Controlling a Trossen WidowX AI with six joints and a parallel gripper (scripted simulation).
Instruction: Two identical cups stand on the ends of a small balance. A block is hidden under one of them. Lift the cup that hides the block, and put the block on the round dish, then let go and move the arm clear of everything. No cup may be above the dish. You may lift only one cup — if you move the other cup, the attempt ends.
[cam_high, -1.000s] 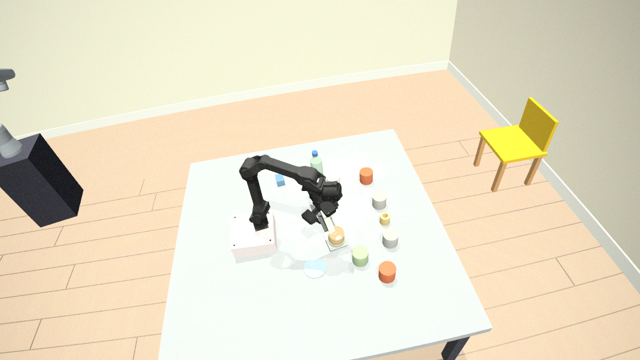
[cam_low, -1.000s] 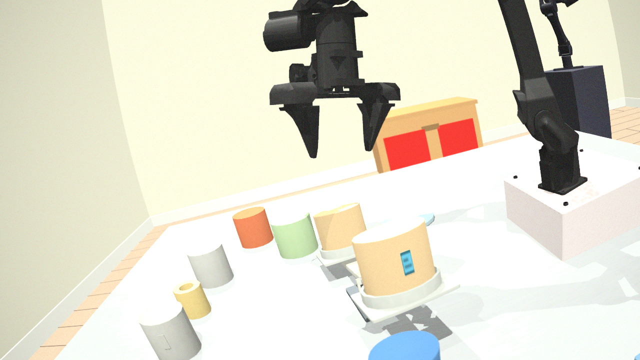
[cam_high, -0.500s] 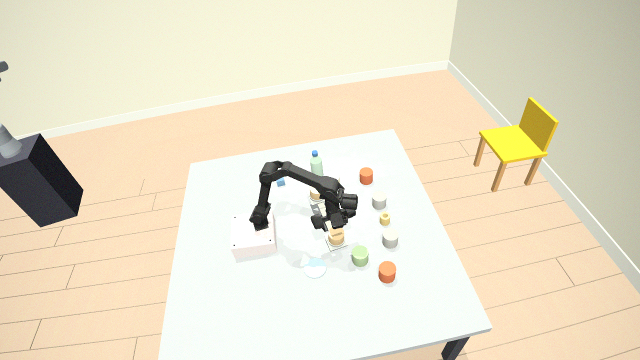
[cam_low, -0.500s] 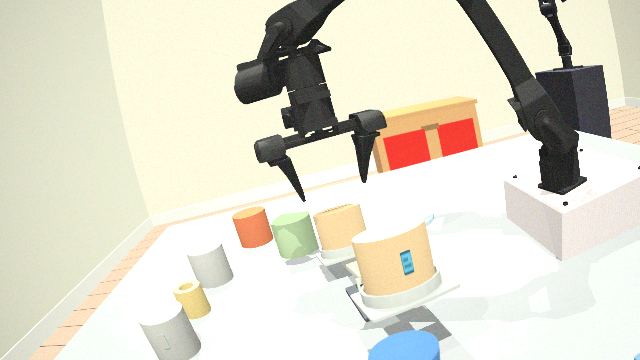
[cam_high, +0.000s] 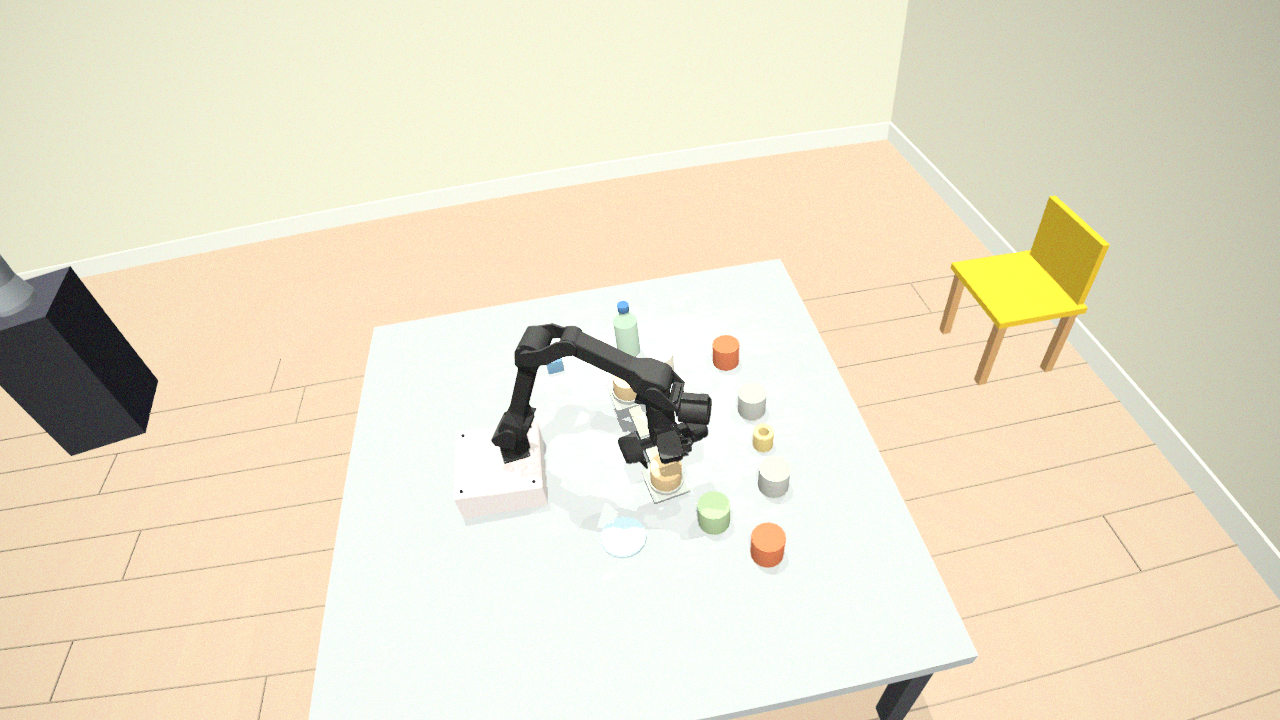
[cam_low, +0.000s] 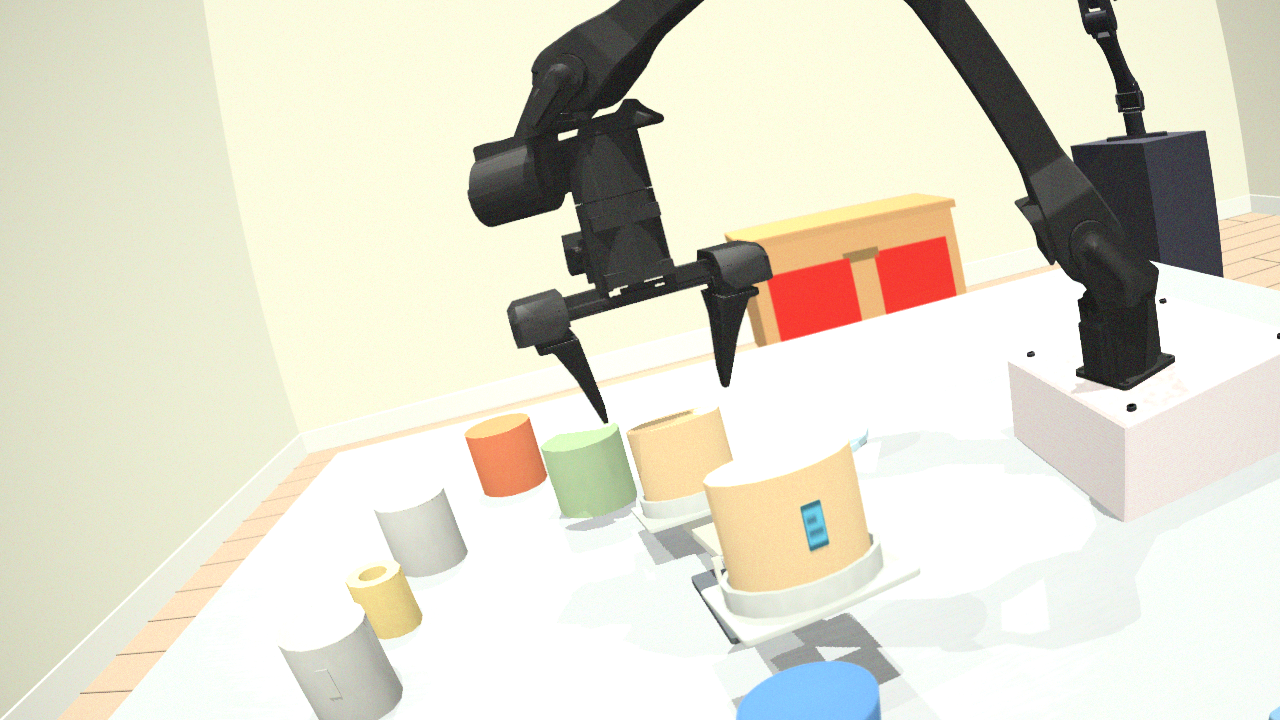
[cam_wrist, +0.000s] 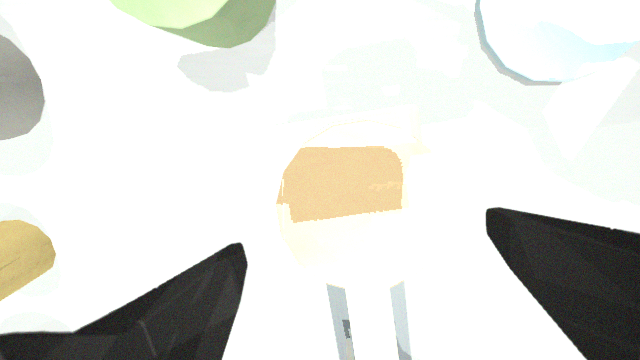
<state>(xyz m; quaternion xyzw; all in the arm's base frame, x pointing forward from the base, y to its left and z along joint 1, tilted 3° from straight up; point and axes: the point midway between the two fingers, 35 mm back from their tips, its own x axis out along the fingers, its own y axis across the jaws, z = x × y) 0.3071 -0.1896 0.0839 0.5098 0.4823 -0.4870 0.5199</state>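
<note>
Now: the teal block 6 cm below my gripper tip. The rest, counted from my gripper tip: green cylinder 12 cm to the right, 8 cm ahead, 7 cm below; balance 14 cm to the left, 7 cm below; pale blue round dish 14 cm behind, 10 cm below, 9 cm to the right.
</note>
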